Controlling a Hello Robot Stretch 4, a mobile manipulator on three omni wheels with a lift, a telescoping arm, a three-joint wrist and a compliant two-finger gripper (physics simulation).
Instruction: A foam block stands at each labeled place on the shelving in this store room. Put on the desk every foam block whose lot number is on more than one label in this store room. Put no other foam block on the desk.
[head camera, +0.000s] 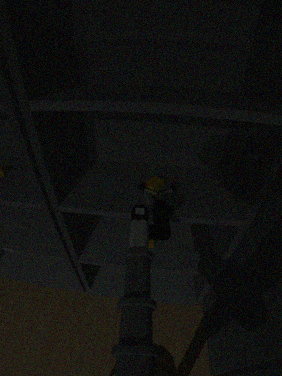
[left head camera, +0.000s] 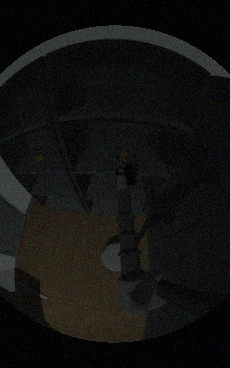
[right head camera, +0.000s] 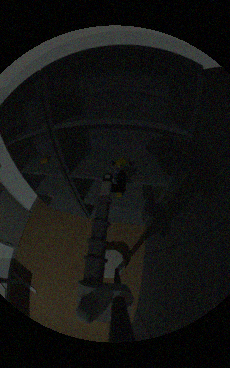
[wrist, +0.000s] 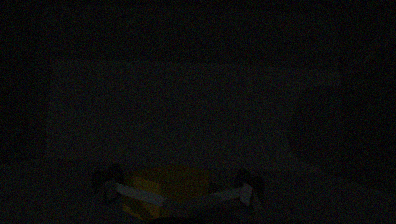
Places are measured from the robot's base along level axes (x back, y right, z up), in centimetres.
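Where they show: gripper, fingertip midpoint: (head camera: 157, 184) (left head camera: 125, 155) (right head camera: 121, 161) (wrist: 180, 179); robot's base, link origin: (left head camera: 116, 255) (right head camera: 109, 262).
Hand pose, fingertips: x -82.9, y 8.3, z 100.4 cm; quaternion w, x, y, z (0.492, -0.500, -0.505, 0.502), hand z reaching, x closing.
Things, the pixels of their top centre, and the offset from my fingertips. Level surfaces: height alone.
- yellow foam block, top centre: (wrist: 169, 171) (head camera: 154, 181) (right head camera: 119, 160) (left head camera: 123, 153) dx -1.7, dy -1.4, dz +0.5 cm
- second yellow block, top centre: (head camera: 149, 238) (right head camera: 118, 191) dx -1.5, dy -1.5, dz -45.2 cm
- third block, top centre: (left head camera: 38, 156) (right head camera: 43, 158) dx -9.4, dy -96.0, dz +0.5 cm
- orange-brown floor, surface height: dz -103.1 cm
A yellow foam block (head camera: 156, 183) (left head camera: 124, 156) (right head camera: 121, 162) (wrist: 185, 181) stands on a shelf board of the shelving (head camera: 42, 175). My gripper (head camera: 158, 188) (wrist: 180, 179) is open, with its fingertips apart on the left and right of this block; the block shows between and behind the fingers. In the wrist view a gap shows on the block's right, while its left end is near the left fingertip. A second yellow block (head camera: 151, 244) (right head camera: 118, 195) shows partly behind the arm, on a lower level. A third block (left head camera: 39, 158) (right head camera: 44, 160) stands in the bay to the left. No lot number is readable.
The picture is very dark. A shelf edge (head camera: 200, 111) runs above the gripper's level, and a slanting upright divides the bays on the left. A dark round shape (wrist: 320, 125) is on the right in the wrist view. The orange-brown floor (head camera: 55, 325) lies below.
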